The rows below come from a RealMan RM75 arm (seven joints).
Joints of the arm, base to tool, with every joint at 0 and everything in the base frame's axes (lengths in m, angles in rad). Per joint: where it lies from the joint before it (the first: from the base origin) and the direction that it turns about. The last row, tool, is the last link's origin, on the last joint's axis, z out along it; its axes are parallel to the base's.
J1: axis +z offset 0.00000 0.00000 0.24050
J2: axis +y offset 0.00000 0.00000 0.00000
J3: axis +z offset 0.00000 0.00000 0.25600
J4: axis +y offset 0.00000 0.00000 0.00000
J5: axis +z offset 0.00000 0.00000 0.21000
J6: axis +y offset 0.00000 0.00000 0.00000
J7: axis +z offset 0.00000 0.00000 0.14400
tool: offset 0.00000 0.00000 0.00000
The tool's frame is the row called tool.
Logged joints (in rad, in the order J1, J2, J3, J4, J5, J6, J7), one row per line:
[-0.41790, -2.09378, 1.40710, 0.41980, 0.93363, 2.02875, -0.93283]
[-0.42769, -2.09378, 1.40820, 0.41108, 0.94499, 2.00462, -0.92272]
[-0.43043, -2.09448, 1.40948, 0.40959, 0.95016, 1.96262, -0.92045]
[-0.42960, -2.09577, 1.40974, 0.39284, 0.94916, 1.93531, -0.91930]
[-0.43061, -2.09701, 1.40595, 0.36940, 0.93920, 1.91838, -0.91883]
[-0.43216, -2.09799, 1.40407, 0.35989, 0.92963, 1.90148, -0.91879]
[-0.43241, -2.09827, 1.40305, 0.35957, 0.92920, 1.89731, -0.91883]
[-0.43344, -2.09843, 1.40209, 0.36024, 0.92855, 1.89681, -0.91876]
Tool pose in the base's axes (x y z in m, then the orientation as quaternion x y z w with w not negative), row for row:
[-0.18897, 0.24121, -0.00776, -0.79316, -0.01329, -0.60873, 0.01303]
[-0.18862, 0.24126, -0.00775, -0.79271, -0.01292, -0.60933, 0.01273]
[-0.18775, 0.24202, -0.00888, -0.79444, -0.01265, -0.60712, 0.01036]
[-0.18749, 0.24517, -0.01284, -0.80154, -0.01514, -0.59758, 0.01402]
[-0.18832, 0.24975, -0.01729, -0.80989, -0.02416, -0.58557, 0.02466]
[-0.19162, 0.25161, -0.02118, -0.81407, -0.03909, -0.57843, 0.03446]
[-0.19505, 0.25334, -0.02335, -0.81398, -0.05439, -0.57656, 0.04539]
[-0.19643, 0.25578, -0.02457, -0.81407, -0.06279, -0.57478, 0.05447]
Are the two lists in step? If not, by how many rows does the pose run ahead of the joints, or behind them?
The pose runs 2 rows behind the joints: the pose in row i belongs to the joints in row i - 2.
